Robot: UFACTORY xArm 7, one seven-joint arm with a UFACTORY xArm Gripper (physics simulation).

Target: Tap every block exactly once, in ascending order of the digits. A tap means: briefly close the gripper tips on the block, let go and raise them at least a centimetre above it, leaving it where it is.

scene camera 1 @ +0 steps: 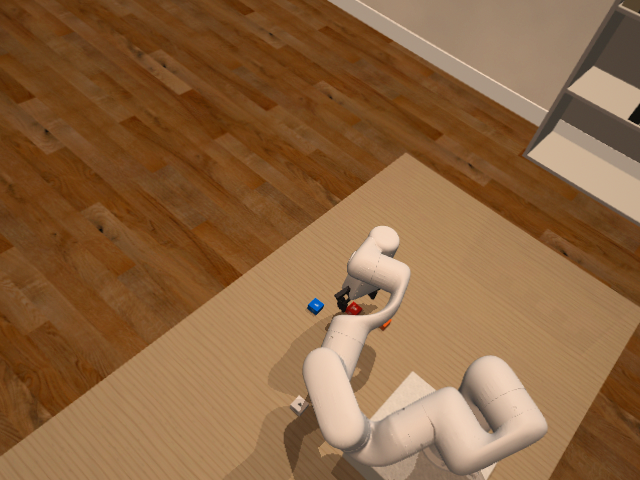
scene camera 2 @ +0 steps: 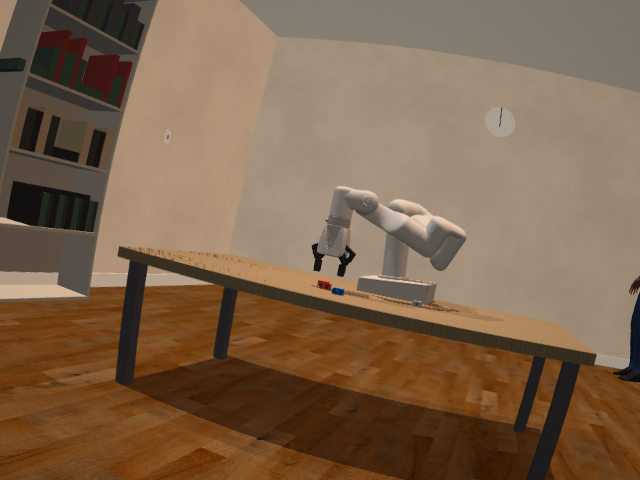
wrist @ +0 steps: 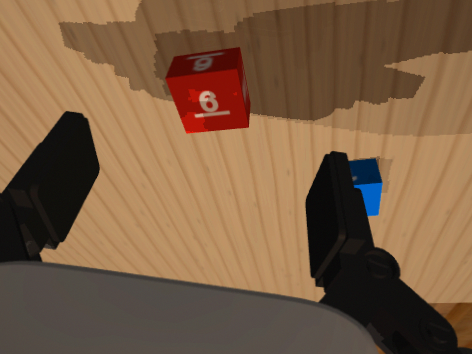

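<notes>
My gripper (scene camera 1: 358, 300) (scene camera 2: 329, 271) (wrist: 205, 158) is open and empty, raised well above the table. A red block (scene camera 1: 353, 308) (scene camera 2: 327, 286) (wrist: 212, 102) with an underlined 6 lies beyond the fingertips in the wrist view, between the two fingers' lines. A blue block (scene camera 1: 315, 306) (scene camera 2: 338, 291) (wrist: 373, 200) lies to the right of it there, partly hidden behind the right finger; its digit is not readable. An orange block (scene camera 1: 386, 324) shows partly behind the arm in scene camera 1. A white block (scene camera 1: 298, 405) (scene camera 2: 417, 303) lies farther away; its digit is too small to read.
The blocks lie on a wooden table (scene camera 1: 206, 361) (scene camera 2: 248, 276). The arm's base stands on a pale plate (scene camera 1: 410, 387) (scene camera 2: 392, 289). The arm's forearm passes over the table between the orange and white blocks. A bookshelf (scene camera 2: 98, 204) stands beyond the table.
</notes>
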